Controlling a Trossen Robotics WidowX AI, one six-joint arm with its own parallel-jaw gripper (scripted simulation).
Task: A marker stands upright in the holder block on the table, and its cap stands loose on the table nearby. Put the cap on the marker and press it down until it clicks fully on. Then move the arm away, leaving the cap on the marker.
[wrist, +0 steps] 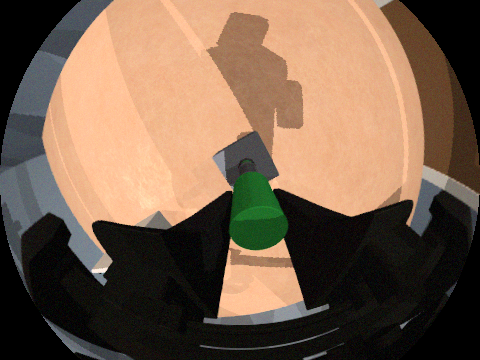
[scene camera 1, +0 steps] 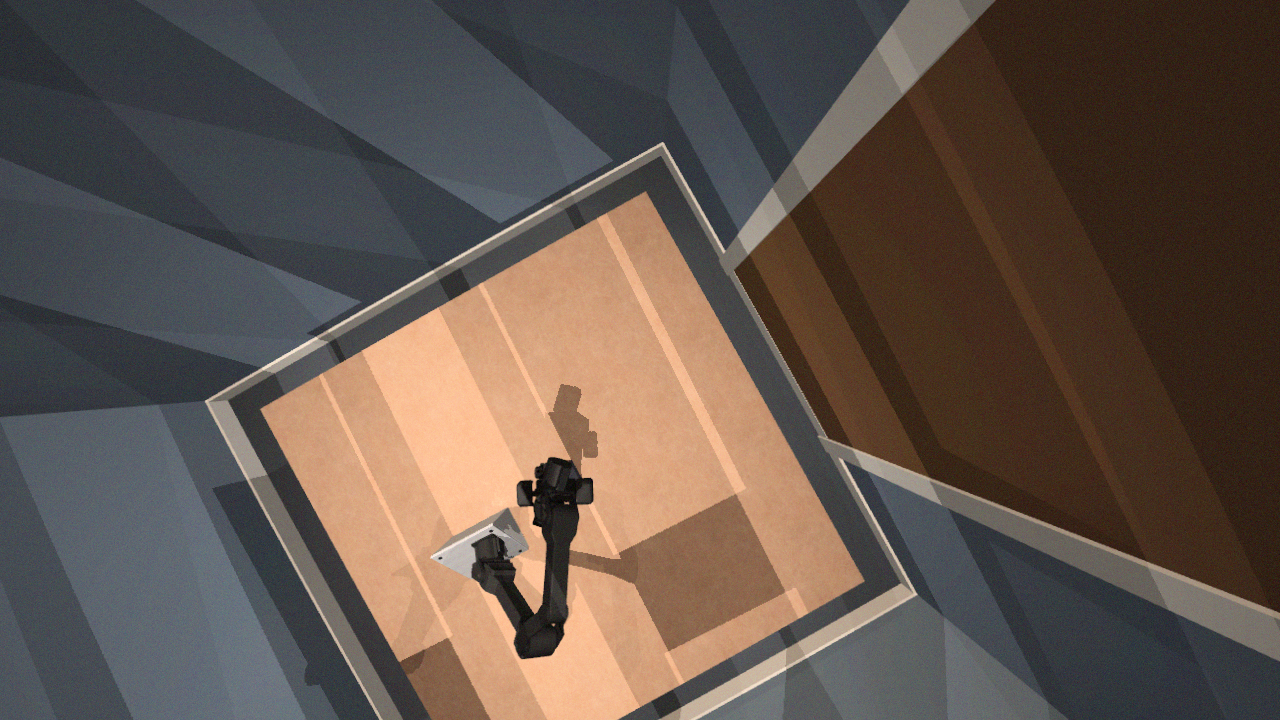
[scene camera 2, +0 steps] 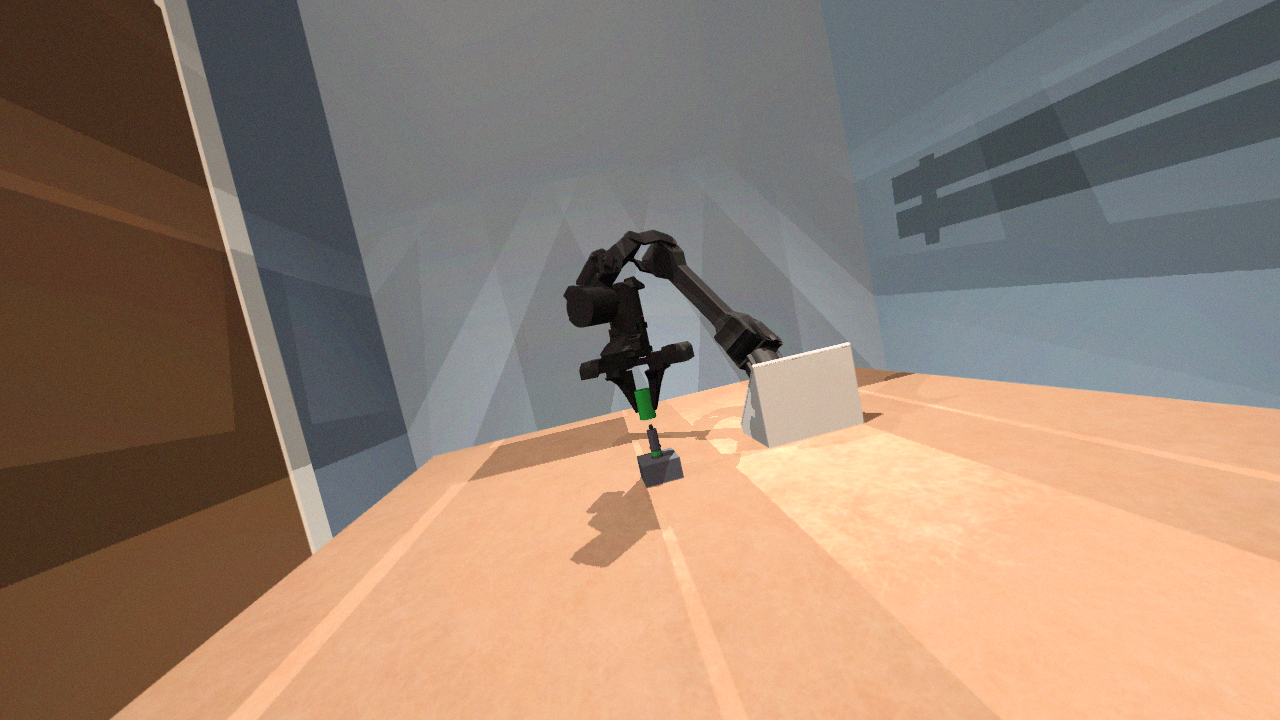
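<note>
Gripper [scene camera 2: 646,410], [wrist: 253,195], [scene camera 1: 560,484]: holding a green cap [wrist: 257,223].
</note>
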